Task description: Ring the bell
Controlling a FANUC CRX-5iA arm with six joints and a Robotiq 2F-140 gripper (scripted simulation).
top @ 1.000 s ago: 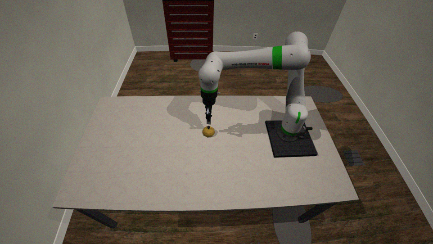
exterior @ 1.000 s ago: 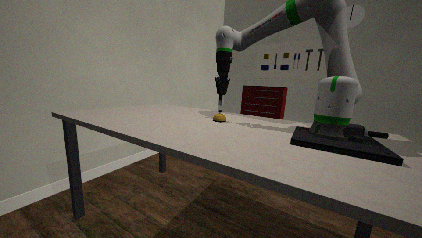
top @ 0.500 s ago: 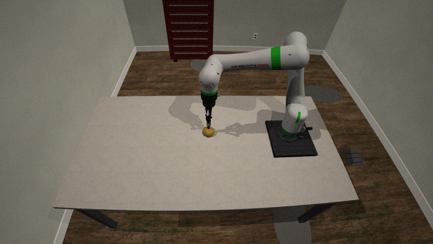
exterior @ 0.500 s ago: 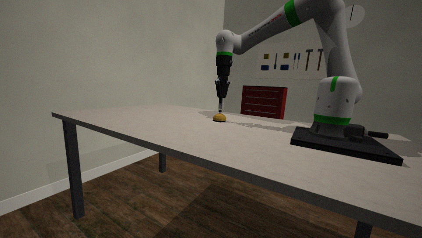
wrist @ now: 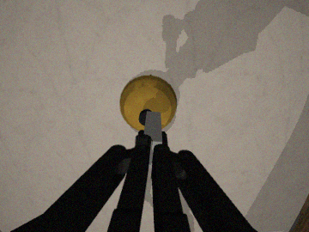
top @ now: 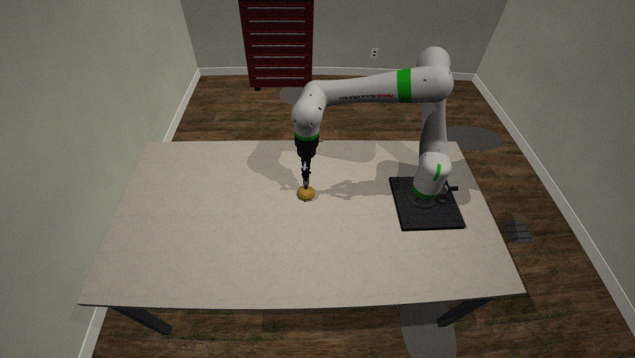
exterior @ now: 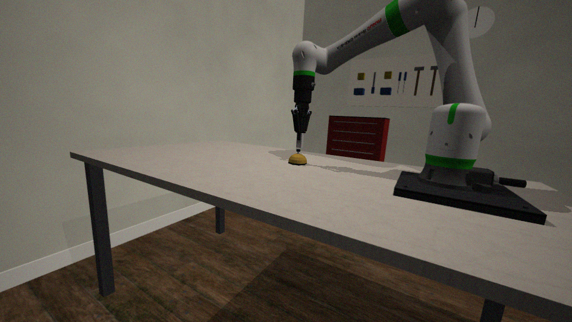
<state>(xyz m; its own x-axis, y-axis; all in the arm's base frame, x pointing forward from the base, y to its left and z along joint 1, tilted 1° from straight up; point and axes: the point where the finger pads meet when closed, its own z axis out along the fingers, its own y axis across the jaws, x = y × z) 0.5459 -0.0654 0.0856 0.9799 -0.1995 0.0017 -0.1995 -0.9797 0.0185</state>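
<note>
Now: the bell button 1 cm to the left of my hand and 5 cm below it. Round my hand: small yellow dome bell 1 cm to the left, 7 cm below.
</note>
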